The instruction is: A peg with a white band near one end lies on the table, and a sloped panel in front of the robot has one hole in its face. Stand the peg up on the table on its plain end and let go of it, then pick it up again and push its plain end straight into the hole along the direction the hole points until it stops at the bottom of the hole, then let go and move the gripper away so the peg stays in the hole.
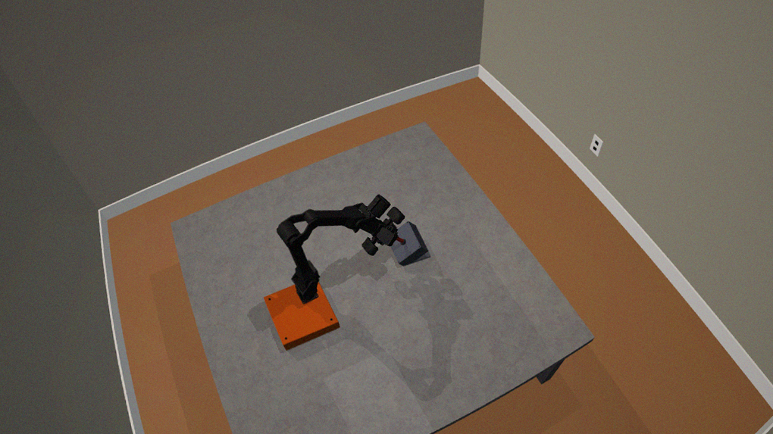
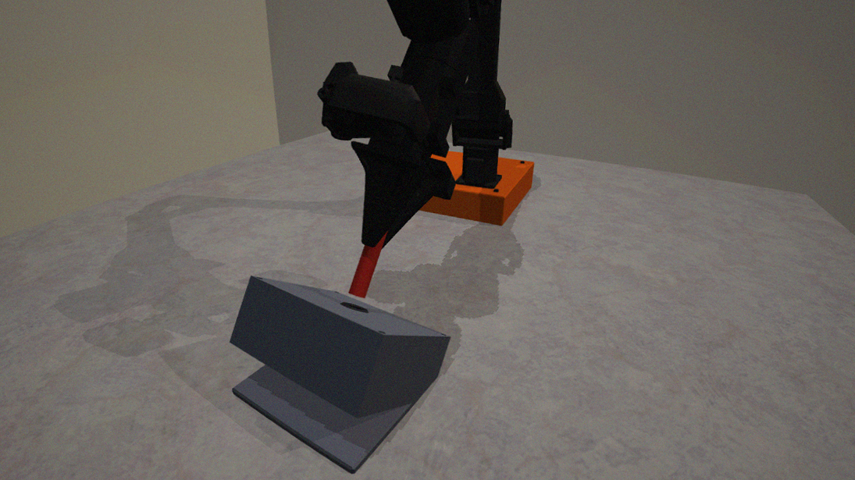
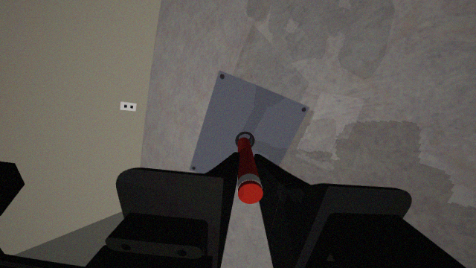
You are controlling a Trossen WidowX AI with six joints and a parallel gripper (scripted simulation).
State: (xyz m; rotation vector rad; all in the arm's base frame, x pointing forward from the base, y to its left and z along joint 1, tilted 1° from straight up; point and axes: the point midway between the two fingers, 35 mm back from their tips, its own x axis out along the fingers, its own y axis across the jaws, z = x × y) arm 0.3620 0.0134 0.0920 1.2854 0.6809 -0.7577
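Now: gripper tip 70 mm above the sloped grey panel, 40 mm short of it and 10 mm to the left of it. Also, from my gripper tip: red peg (10 mm behind, 10 mm above).
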